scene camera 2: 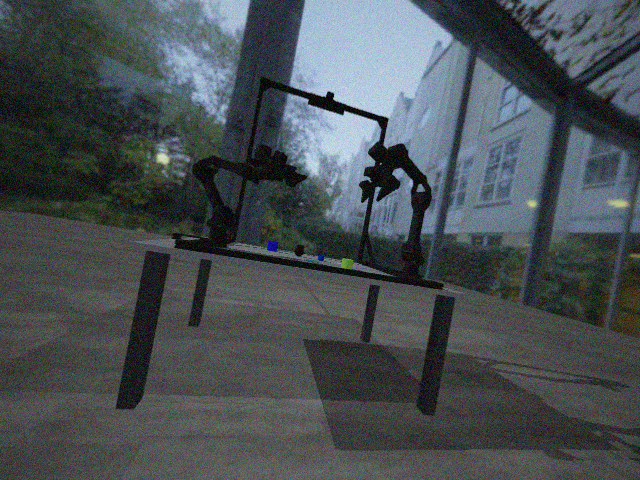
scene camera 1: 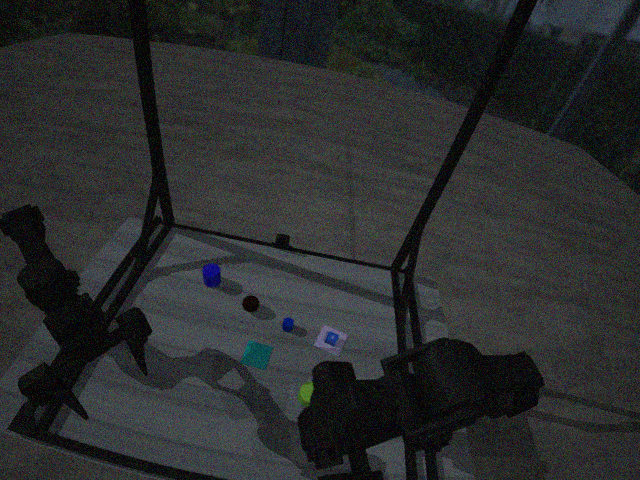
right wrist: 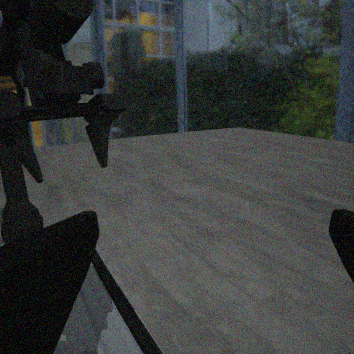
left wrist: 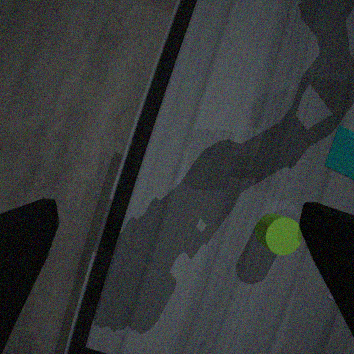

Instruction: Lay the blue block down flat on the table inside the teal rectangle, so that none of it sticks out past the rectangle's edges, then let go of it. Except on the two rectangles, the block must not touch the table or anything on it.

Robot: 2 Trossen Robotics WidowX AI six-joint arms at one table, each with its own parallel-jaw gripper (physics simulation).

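Frame: origin at the left arm's base, x ahead, y left, z up, level; millimetres.
Where they show: left gripper, between the fingertips: (scene camera 2: 369, 201) (right wrist: 74, 173) (left wrist: 181, 212); right gripper, between the fingertips: (scene camera 2: 302, 173) (scene camera 1: 117, 395) (right wrist: 214, 222); left arm's base, origin of its link: (scene camera 2: 409, 276) (scene camera 1: 417, 436); right arm's base, origin of its link: (scene camera 2: 216, 241).
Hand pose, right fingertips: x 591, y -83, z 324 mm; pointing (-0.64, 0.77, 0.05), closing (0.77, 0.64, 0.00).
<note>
Things, the pixels of their top centre, and the offset from my right fingertips. "spot": a spot on its surface instead.
- small blue block, centre of its top: (scene camera 1: 332, 337) 226 mm right, 433 mm back, 324 mm down
- pale pink rectangle, a spot on its surface: (scene camera 1: 338, 350) spot: 191 mm right, 448 mm back, 342 mm down
- teal rectangle, a spot on its surface: (left wrist: 342, 152) (scene camera 1: 256, 359) (scene camera 2: 312, 261) spot: 188 mm right, 215 mm back, 342 mm down
- yellow-green cylinder, centre of its top: (left wrist: 283, 236) (scene camera 1: 310, 391) (scene camera 2: 348, 259) 71 mm right, 335 mm back, 300 mm down
- small blue cylinder, centre of its top: (scene camera 1: 288, 322) (scene camera 2: 321, 254) 280 mm right, 310 mm back, 312 mm down
- dark ball, centre of its top: (scene camera 1: 251, 299) (scene camera 2: 299, 247) 353 mm right, 207 mm back, 293 mm down
- larger blue cylinder, centre of its top: (scene camera 1: 211, 270) (scene camera 2: 273, 241) 463 mm right, 89 mm back, 290 mm down
The small blue block (scene camera 1: 332, 338) lies on the pale pink rectangle (scene camera 1: 338, 350) in scene camera 1; it does not show in the left wrist view. The teal rectangle (scene camera 1: 257, 354) (scene camera 2: 312, 260) (left wrist: 342, 152) lies bare to the left of the pink one, partly cut off in the left wrist view. My left gripper (scene camera 2: 373, 198) (left wrist: 181, 212) (right wrist: 74, 173) is open and empty, pointing down high above the table; its fingertips are hidden in scene camera 1. My right gripper (scene camera 1: 116, 395) (scene camera 2: 300, 179) (right wrist: 214, 222) is open and empty, high above the table at the left.
A yellow-green cylinder (scene camera 1: 306, 393) (scene camera 2: 346, 263) (left wrist: 283, 236) stands below the rectangles, partly behind the left arm in scene camera 1. A small blue cylinder (scene camera 1: 287, 324) (scene camera 2: 320, 257), a dark ball (scene camera 1: 250, 303) (scene camera 2: 299, 250) and a larger blue cylinder (scene camera 1: 211, 275) (scene camera 2: 272, 245) stand farther back.
</note>
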